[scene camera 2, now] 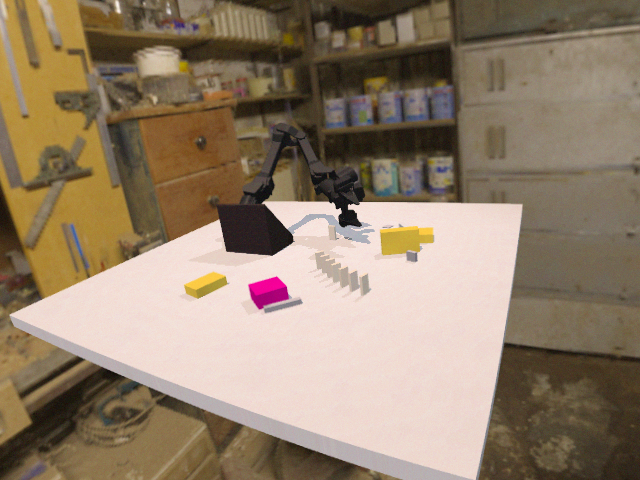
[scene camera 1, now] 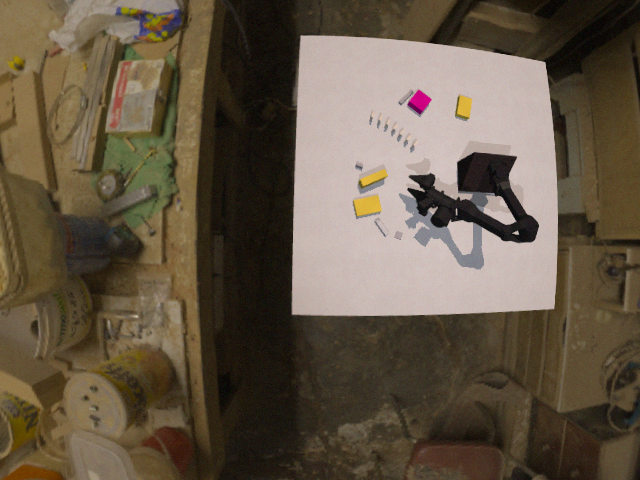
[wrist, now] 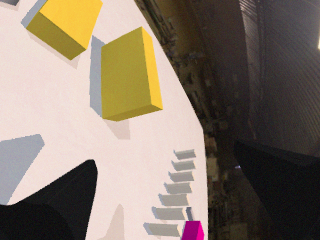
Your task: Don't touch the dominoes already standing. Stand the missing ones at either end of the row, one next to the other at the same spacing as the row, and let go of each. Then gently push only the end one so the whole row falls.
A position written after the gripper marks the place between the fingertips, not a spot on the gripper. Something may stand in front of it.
Note:
The gripper (scene camera 2: pixel 359 215) is open and holds nothing.
The gripper shows as well in scene camera 1 (scene camera 1: pixel 408 182) and in the wrist view (wrist: pixel 167 157).

